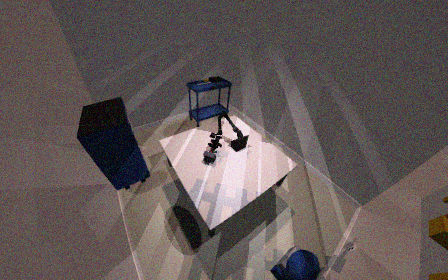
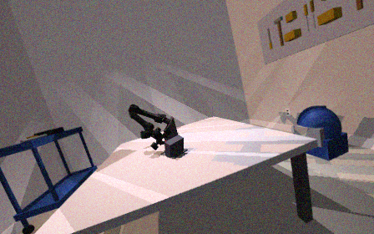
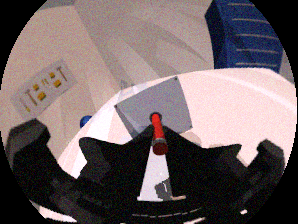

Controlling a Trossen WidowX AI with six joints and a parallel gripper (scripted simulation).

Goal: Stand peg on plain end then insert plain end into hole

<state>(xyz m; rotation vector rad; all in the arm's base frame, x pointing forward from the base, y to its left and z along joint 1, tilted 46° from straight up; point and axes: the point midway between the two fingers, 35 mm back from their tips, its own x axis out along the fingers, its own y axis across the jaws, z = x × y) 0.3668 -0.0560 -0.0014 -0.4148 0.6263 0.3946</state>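
Now: gripper tip 50 mm short of the sloped panel, 40 mm to the right of it and 20 mm above it. From my gripper tip the other things lie so: red peg (10 mm behind, 10 mm to the right).
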